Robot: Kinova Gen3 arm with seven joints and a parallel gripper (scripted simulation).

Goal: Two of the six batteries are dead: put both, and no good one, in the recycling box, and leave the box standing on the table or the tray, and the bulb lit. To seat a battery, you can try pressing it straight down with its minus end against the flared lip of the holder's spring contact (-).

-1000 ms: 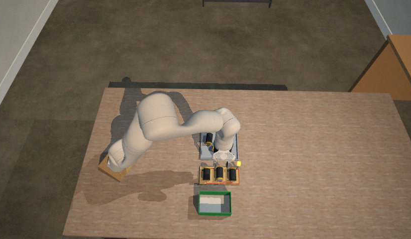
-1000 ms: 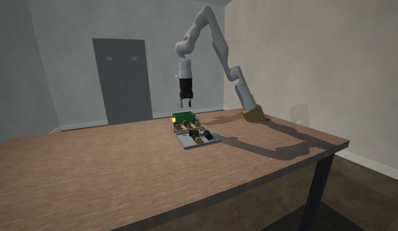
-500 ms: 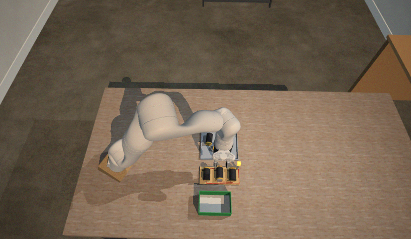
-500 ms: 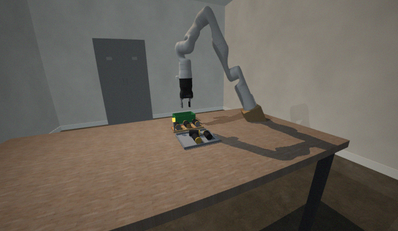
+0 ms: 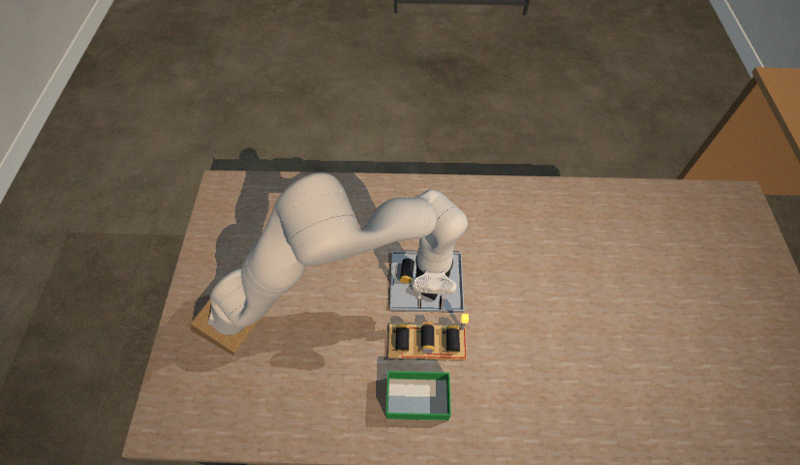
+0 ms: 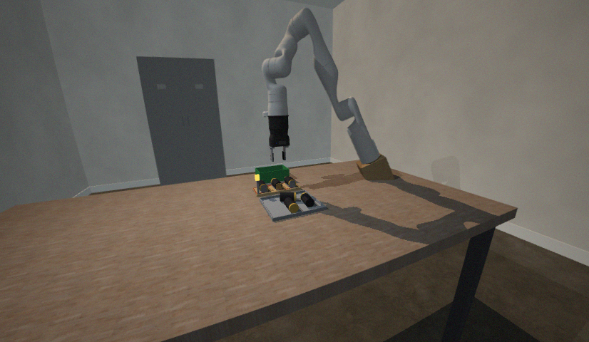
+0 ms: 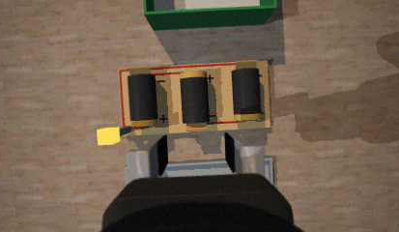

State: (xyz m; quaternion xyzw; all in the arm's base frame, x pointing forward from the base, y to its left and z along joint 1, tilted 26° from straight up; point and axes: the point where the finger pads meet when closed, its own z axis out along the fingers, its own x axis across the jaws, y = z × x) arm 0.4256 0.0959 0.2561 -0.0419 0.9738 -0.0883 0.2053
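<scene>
Right now the grey tray is 160 mm below my hand, 130 mm to the left of it and 10 mm behind it. Round my hand: green recycling box: 190 mm to the right, 140 mm below, 10 mm behind.
</scene>
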